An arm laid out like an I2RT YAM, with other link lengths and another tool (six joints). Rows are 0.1 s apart.
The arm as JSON. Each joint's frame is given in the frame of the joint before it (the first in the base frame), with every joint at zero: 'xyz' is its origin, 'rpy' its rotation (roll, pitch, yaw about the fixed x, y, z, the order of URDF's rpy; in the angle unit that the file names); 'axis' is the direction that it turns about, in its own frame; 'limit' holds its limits. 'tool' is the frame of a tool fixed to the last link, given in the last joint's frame.
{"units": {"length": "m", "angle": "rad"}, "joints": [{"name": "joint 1", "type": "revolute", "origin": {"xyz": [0.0, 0.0, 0.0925], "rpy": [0.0, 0.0, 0.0]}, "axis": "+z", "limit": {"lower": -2.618, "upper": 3.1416}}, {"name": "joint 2", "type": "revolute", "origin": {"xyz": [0.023, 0.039, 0.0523], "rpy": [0.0, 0.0, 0.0]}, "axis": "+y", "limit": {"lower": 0.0, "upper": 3.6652}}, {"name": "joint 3", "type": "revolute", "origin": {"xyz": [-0.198, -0.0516, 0.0], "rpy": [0.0, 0.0, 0.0]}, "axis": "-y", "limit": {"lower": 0.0, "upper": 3.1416}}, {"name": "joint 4", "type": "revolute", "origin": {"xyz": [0.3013, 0.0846, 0.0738], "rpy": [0.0, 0.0, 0.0]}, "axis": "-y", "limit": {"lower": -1.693, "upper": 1.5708}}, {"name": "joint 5", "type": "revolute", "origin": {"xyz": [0.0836, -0.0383, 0.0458], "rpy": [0.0, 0.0, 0.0]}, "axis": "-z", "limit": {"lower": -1.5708, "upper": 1.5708}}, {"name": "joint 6", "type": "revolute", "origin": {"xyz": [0.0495, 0.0, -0.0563], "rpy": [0.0, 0.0, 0.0]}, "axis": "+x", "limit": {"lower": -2.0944, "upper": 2.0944}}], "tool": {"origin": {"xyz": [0.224, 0.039, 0.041], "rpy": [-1.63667, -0.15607, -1.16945]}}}
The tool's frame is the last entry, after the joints.
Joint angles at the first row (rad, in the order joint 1, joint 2, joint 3, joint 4, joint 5, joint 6):
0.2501 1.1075 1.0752 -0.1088 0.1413 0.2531
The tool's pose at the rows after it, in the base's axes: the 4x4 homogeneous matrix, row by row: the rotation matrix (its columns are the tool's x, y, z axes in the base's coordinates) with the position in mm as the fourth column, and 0 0 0 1 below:
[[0.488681 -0.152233 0.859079 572.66], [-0.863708 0.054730 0.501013 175.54], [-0.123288 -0.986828 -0.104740 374.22], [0 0 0 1]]
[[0.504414 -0.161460 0.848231 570.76], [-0.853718 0.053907 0.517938 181.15], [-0.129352 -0.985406 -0.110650 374.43], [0 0 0 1]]
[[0.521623 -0.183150 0.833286 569.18], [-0.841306 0.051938 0.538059 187.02], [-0.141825 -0.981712 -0.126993 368.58], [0 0 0 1]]
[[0.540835 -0.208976 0.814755 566.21], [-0.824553 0.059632 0.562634 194.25], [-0.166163 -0.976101 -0.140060 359.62], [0 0 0 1]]
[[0.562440 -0.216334 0.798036 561.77], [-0.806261 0.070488 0.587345 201.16], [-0.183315 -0.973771 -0.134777 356.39], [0 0 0 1]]
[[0.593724 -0.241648 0.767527 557.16], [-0.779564 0.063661 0.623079 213.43], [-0.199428 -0.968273 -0.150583 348.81], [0 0 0 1]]
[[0.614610 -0.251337 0.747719 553.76], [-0.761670 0.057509 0.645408 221.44], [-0.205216 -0.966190 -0.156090 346.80], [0 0 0 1]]
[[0.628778 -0.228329 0.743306 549.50], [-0.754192 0.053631 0.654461 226.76], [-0.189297 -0.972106 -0.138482 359.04], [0 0 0 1]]
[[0.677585 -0.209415 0.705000 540.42], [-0.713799 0.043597 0.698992 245.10], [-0.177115 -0.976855 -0.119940 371.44], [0 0 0 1]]
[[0.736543 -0.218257 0.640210 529.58], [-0.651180 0.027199 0.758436 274.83], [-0.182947 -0.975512 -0.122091 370.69], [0 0 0 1]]
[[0.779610 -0.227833 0.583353 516.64], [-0.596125 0.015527 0.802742 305.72], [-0.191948 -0.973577 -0.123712 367.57], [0 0 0 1]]
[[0.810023 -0.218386 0.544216 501.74], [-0.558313 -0.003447 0.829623 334.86], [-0.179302 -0.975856 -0.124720 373.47], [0 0 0 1]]
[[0.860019 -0.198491 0.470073 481.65], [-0.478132 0.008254 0.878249 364.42], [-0.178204 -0.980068 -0.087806 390.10], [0 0 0 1]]
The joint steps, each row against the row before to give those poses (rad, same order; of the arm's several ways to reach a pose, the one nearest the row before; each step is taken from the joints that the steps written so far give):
-0.0001 0.0015 0.0062 -0.0093 -0.0231 0.0077
0.0016 0.0016 0.0107 -0.0168 -0.0185 0.0015
-0.0016 0.0031 0.0062 -0.0230 -0.0260 0.0030
0.0000 -0.0030 -0.0076 -0.0169 -0.0306 0.0138
0.0001 -0.0139 -0.0199 0.0045 -0.0307 0.0123
0.0014 0.0030 0.0014 -0.0198 -0.0445 0.0001
0.0016 0.0016 0.0031 -0.0093 -0.0277 -0.0031
0.0092 -0.0092 0.0077 0.0061 -0.0016 -0.0077
0.0107 0.0000 0.0153 0.0061 -0.0486 -0.0122
0.0245 0.0245 0.0199 -0.0015 -0.0631 -0.0077
0.0444 0.0215 0.0108 0.0046 -0.0279 0.0015
0.0599 0.0184 0.0291 -0.0061 0.0123 -0.0092
0.0353 0.0138 0.0231 0.0244 -0.0565 0.0107

